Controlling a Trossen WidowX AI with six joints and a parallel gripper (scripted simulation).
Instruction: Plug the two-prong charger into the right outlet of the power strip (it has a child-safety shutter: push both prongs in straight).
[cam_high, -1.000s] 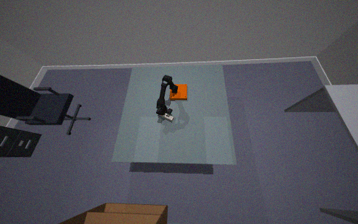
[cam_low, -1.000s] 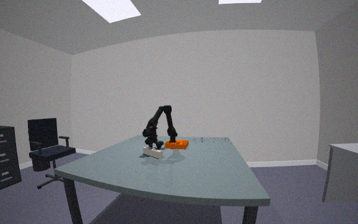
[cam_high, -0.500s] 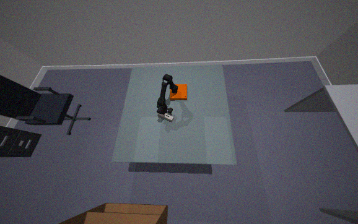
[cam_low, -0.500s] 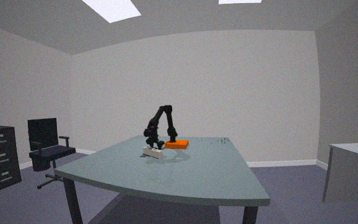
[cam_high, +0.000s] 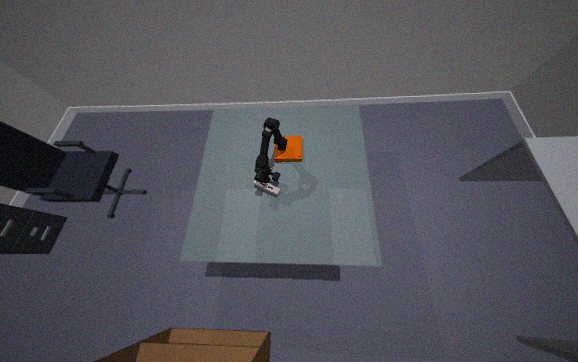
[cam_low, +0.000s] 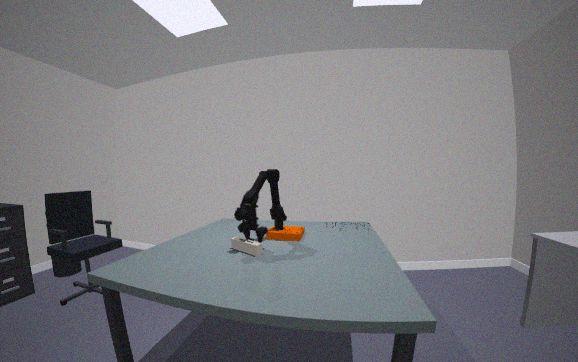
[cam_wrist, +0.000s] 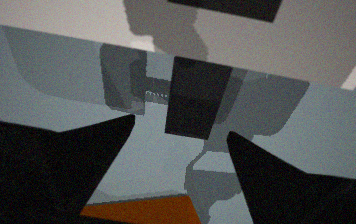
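Now: the black two-prong charger 50 mm ahead of my gripper tip, 20 mm to the right of it and 10 mm above it.
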